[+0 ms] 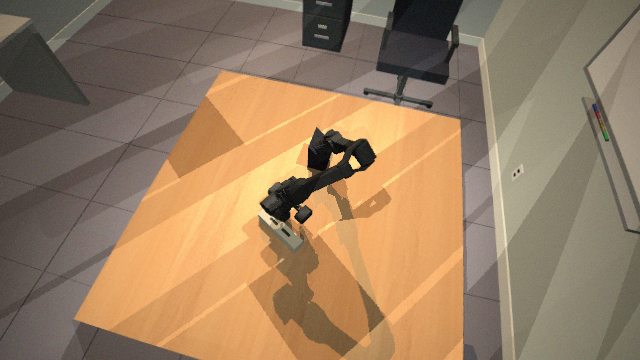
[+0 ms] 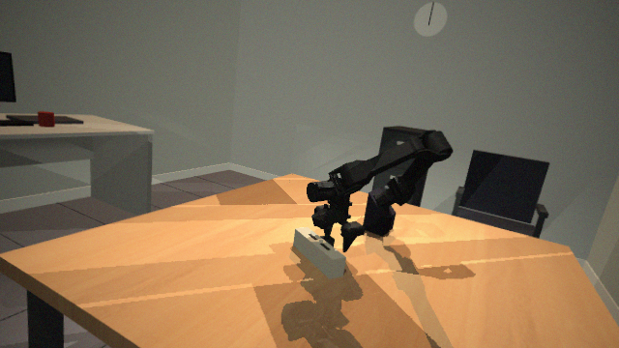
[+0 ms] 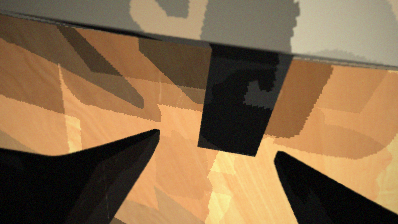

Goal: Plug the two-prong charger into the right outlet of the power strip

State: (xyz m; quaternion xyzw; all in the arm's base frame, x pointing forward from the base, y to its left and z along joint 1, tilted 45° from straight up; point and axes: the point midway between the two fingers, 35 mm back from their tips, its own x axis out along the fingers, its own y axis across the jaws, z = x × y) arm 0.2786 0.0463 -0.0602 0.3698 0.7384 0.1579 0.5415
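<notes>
Right now my gripper tip is 5 cm short of the black two-prong charger, 2 cm to the left of it and 1 cm below it.
</notes>
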